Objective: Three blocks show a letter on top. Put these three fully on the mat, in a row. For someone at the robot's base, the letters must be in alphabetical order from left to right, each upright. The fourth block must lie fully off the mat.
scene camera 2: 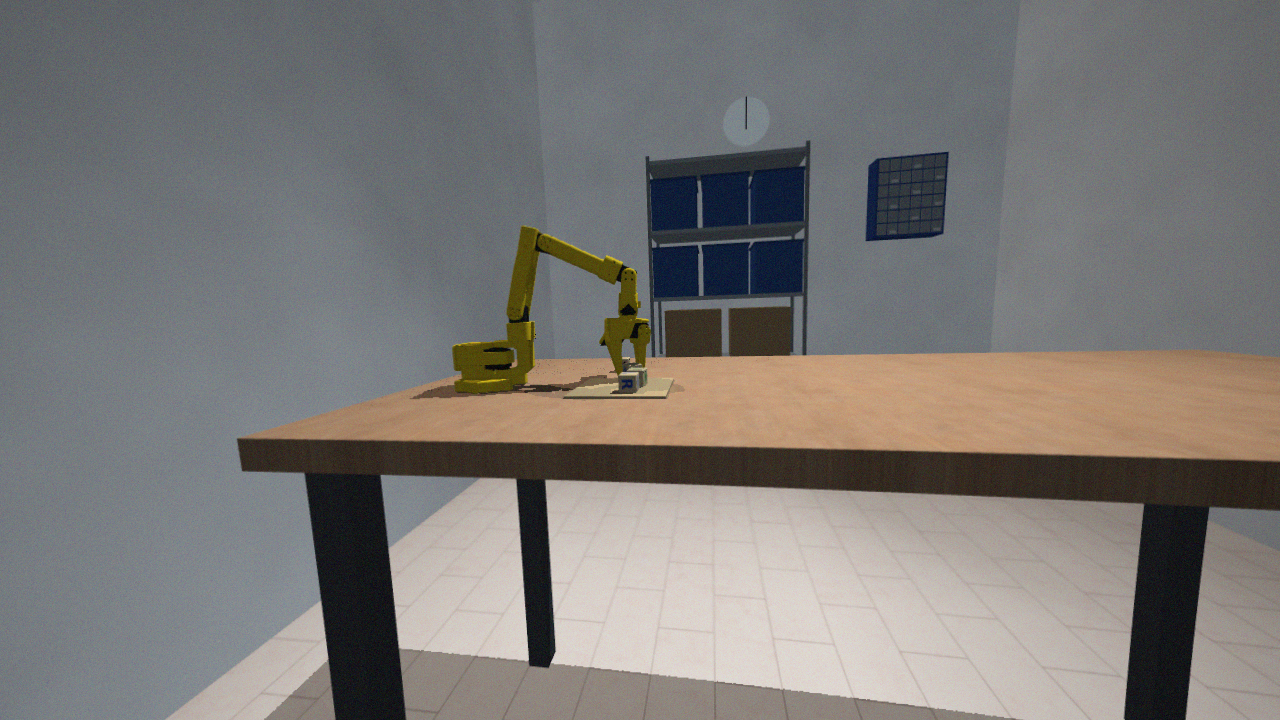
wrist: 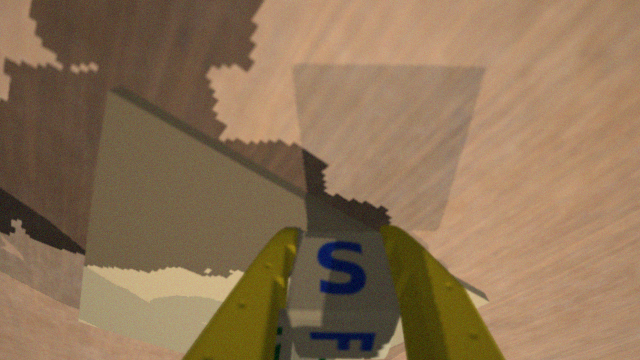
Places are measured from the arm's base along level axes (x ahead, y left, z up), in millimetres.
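Pixels of known places: hand, tool point: [wrist: 297, 243]; arm's base, link origin: [scene camera 2: 504, 386].
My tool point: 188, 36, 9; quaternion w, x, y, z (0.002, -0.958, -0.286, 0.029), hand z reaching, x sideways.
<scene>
For each thing: its top centre in the pictures, then the offset to it from my tool point, as dx, dy, dz. "spot": a spot on its surface instead. Level surfaces: height alone.
- pale block, top centre: [wrist: 342, 341] +17, -2, +21
- cream mat, top centre: [wrist: 255, 317] [scene camera 2: 623, 386] +14, -58, -5
- block with a blue R-like letter, top centre: [scene camera 2: 628, 373] +30, -95, +21
- block with a green mark, top centre: [scene camera 2: 636, 368] +34, -54, +21
- strip with green marks, surface spot: [wrist: 283, 345] spot: +23, -44, +8
- wooden table, surface height: dz -9
My gripper [scene camera 2: 630, 368] [wrist: 342, 231] points down with its two jaws against opposite sides of a pale block [wrist: 345, 300]. The block shows a blue S on one face and a blue F on the adjoining face; whether it touches the mat is unclear. The cream mat [scene camera 2: 590, 391] [wrist: 175, 180] lies under and beside the jaws. In the scene view, a block with a blue R-like letter [scene camera 2: 629, 382] sits on the mat. A block with a green mark [scene camera 2: 641, 376] is right behind it. In the wrist view, a strip with green marks [wrist: 283, 345] shows beside the left jaw.
The arm's yellow base [scene camera 2: 483, 368] stands on the wooden table [scene camera 2: 850, 402], left of the mat. Shadows of the arm cross the mat and table in the wrist view. A shelf rack [scene camera 2: 808, 250] stands behind the table.
</scene>
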